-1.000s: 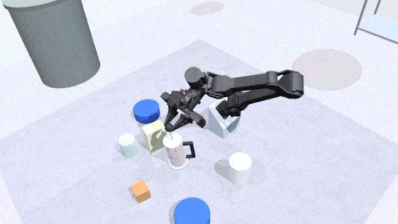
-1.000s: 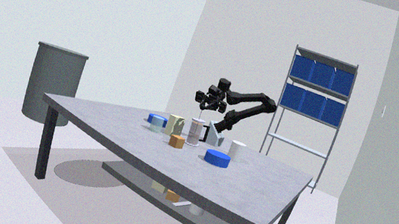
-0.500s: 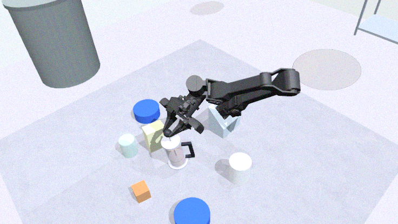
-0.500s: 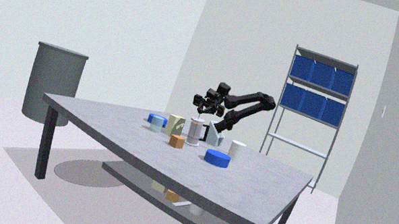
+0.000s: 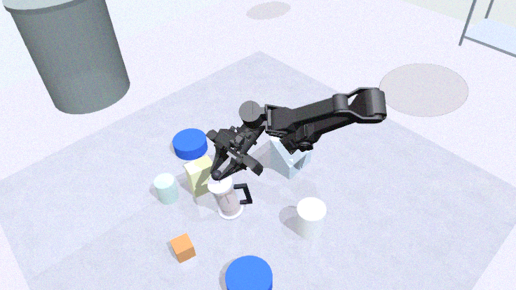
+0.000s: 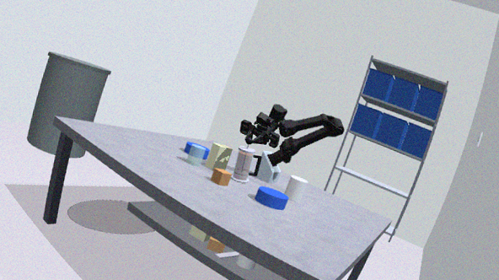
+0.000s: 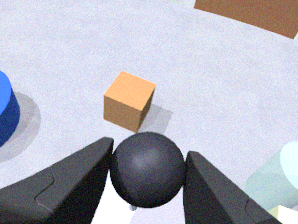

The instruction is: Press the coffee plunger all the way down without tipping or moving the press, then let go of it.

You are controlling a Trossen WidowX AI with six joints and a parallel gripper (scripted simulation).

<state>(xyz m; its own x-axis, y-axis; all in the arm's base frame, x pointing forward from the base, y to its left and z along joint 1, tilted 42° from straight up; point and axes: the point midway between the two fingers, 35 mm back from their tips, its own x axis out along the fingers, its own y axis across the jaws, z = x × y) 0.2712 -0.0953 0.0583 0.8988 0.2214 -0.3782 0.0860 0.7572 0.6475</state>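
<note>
Now: the coffee press 30 mm behind my gripper tip, 20 mm to the left of it and 90 mm below it. From my gripper tip the other things lie so: mint cylinder (50 mm ahead, 180 mm to the right, 140 mm below); then orange cube (160 mm ahead, 10 mm to the left, 150 mm below).
</note>
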